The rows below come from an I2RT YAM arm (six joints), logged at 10 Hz.
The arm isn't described. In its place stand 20 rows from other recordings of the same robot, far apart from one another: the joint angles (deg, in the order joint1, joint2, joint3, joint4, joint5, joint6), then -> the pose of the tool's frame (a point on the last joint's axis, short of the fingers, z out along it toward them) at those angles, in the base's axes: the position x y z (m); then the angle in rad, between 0 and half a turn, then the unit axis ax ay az.
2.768, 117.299, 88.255, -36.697, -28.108, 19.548 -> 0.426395, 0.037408, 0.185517, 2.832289, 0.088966, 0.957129, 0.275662
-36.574, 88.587, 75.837, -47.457, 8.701, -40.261 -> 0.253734, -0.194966, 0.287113, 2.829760, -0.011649, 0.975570, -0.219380
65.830, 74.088, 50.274, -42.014, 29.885, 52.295 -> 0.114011, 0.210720, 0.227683, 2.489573, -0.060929, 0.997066, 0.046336
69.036, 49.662, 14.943, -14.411, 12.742, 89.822 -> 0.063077, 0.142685, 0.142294, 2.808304, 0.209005, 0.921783, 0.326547
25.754, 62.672, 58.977, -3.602, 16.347, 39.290 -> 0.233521, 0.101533, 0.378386, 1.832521, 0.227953, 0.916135, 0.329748
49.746, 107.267, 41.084, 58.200, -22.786, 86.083 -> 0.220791, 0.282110, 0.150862, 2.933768, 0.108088, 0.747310, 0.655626
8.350, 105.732, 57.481, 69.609, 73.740, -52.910 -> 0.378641, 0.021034, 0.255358, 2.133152, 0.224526, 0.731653, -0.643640
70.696, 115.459, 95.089, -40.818, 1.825, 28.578 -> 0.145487, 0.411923, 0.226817, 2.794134, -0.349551, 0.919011, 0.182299
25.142, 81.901, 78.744, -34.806, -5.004, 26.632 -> 0.285684, 0.137510, 0.353948, 2.368178, -0.008070, 0.969565, 0.244699
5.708, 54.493, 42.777, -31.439, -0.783, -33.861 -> 0.197664, 0.020247, 0.262449, 2.346651, -0.339616, 0.935418, -0.098257
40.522, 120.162, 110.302, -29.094, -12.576, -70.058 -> 0.366579, 0.323529, 0.290550, 2.231893, -0.850729, 0.525387, -0.015138
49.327, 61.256, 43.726, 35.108, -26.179, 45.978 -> 0.148244, 0.196614, 0.360385, 2.251479, -0.220993, 0.631326, 0.743364
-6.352, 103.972, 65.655, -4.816, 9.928, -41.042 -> 0.389671, -0.049554, 0.190296, 2.467122, -0.253969, 0.935466, -0.245772
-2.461, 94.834, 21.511, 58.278, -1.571, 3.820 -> 0.275649, -0.010870, 0.130641, 1.833958, 0.044275, 0.998759, 0.022795
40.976, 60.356, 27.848, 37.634, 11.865, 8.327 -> 0.183491, 0.149677, 0.271604, 1.601259, -0.160833, 0.927212, 0.338246
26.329, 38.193, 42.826, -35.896, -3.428, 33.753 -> 0.129459, 0.066439, 0.299484, 2.293821, 0.045812, 0.954710, 0.293990
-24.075, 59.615, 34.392, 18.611, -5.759, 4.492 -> 0.222741, -0.095608, 0.278516, 1.697252, 0.202051, 0.974122, -0.101297
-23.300, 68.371, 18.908, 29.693, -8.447, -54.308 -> 0.213587, -0.086291, 0.174773, 2.129324, -0.295994, 0.885830, -0.357341
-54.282, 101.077, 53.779, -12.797, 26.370, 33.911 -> 0.182013, -0.280216, 0.141431, 2.721945, 0.712477, 0.648837, -0.267184
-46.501, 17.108, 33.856, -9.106, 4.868, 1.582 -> 0.062166, -0.069900, 0.333775, 1.634423, 0.407528, 0.805951, -0.429377
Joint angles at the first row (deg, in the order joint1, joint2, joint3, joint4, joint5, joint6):
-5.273, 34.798, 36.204, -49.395, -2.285, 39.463
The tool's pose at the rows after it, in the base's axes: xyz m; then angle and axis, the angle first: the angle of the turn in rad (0 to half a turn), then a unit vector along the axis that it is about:
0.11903, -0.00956, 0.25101, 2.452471, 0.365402, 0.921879, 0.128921
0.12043, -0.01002, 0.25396, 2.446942, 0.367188, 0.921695, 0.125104
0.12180, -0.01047, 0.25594, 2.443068, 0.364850, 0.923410, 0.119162
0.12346, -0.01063, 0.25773, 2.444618, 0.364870, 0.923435, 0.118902
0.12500, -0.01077, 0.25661, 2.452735, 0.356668, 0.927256, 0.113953
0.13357, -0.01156, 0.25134, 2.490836, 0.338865, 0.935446, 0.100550
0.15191, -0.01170, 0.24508, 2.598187, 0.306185, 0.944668, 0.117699
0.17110, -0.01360, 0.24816, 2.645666, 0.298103, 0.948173, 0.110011
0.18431, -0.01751, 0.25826, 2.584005, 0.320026, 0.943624, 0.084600
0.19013, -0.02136, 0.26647, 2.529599, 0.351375, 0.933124, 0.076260
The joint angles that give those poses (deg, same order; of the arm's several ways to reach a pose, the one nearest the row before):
-5.273, 34.804, 36.737, -49.916, -2.285, 38.848
-5.274, 35.332, 37.442, -49.922, -1.758, 38.847
-5.271, 35.854, 37.969, -49.923, -1.229, 38.322
-5.275, 36.474, 38.496, -49.922, -1.231, 38.319
-5.274, 37.091, 38.497, -49.922, -1.231, 37.271
-5.273, 40.235, 38.496, -49.307, -1.230, 34.988
-5.795, 47.441, 40.156, -49.306, -5.962, 31.913
-5.802, 53.865, 43.674, -49.307, -6.071, 30.761
-5.800, 56.241, 46.312, -46.769, -1.940, 32.249
-6.330, 56.777, 47.717, -44.836, 0.432, 34.798

